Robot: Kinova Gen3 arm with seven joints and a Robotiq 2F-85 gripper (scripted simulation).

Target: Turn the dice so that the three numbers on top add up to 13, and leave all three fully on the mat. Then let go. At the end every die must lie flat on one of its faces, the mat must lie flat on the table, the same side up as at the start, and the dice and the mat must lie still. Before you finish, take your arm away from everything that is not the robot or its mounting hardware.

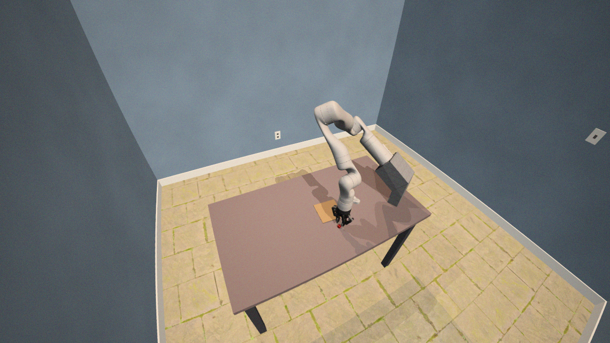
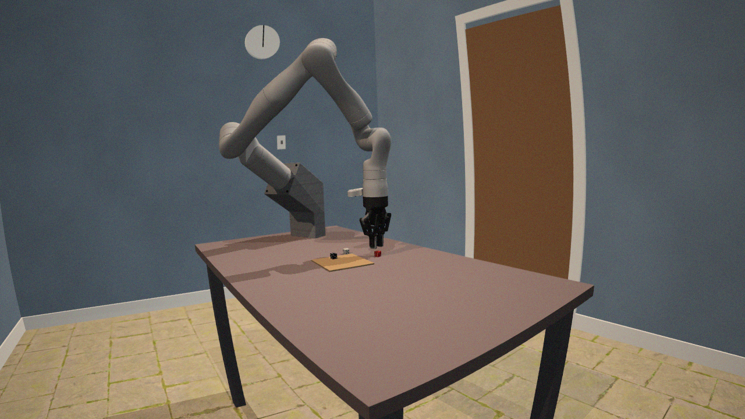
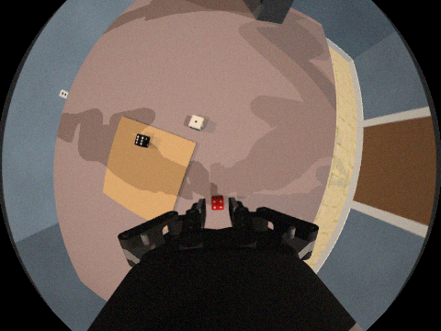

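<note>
The red die is 4 cm below my hand. Also, from my hand: tan mat (12 cm to the right, 4 cm below, 4 cm behind).
</note>
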